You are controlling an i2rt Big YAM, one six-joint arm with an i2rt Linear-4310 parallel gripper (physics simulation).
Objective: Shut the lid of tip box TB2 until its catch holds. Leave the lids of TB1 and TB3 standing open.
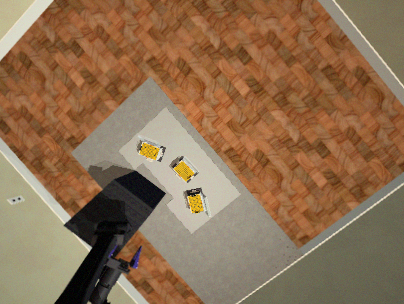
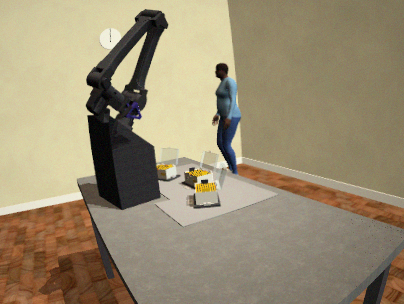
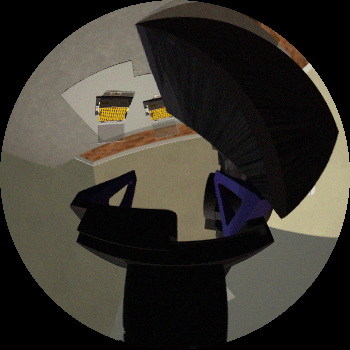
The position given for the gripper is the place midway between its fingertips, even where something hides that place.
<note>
In view: the gripper (image 3: 174,174), a pale mat (image 3: 81,96) and a tip box (image 3: 101,101).
</note>
